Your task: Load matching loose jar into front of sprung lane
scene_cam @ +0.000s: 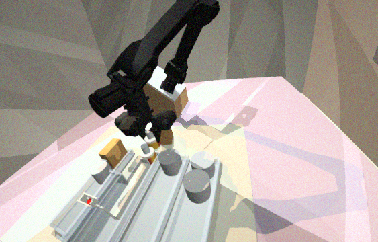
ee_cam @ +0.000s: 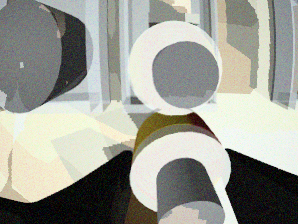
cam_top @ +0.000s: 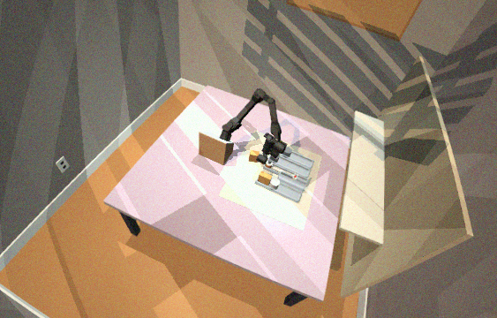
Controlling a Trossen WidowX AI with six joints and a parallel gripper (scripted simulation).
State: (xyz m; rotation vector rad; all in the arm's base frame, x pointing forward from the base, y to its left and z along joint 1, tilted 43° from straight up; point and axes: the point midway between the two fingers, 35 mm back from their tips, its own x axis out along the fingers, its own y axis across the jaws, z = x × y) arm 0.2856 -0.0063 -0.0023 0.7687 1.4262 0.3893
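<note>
The sprung lane lies 19 cm ahead of my gripper tip, 6 cm to the right of it and 3 cm below it. Round my gripper tip: red mark: 22 cm ahead, 8 cm to the right, 2 cm above.
</note>
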